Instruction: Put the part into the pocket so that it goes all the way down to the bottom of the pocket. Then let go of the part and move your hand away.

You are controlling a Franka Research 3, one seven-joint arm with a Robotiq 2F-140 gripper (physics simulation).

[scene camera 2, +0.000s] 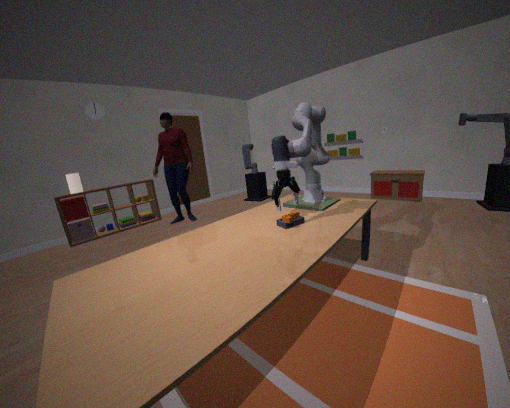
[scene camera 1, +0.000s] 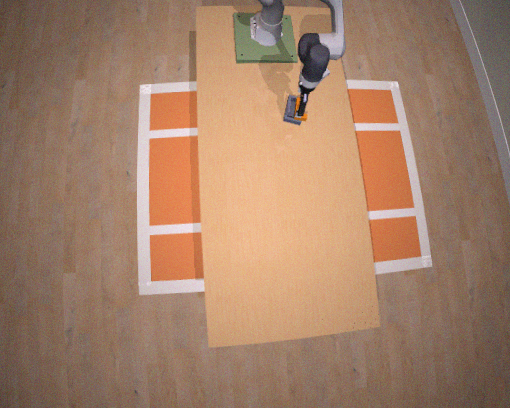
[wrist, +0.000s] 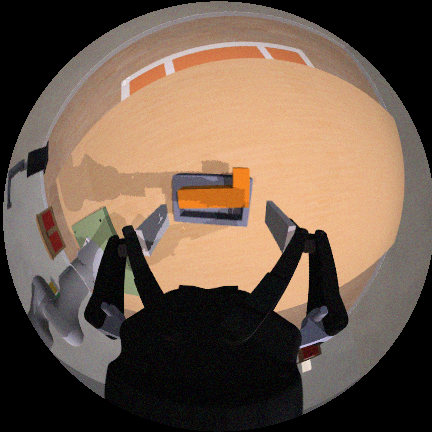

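The part, an orange L-shaped block, lies on the grey-blue open box with the pocket. In the wrist view its long arm spans the pocket from the left wall to the right wall, and its short arm crosses the far rim and sticks out beyond it. It stands proud of the box in scene camera 2; its underside is hidden. Dark pocket interior shows on both sides of the long arm. My gripper is open and empty above the part, with one finger off each end, touching neither.
The box stands on the long wooden table. The arm's base is on a green plate at the table's end. A person stands beyond the table in scene camera 2.
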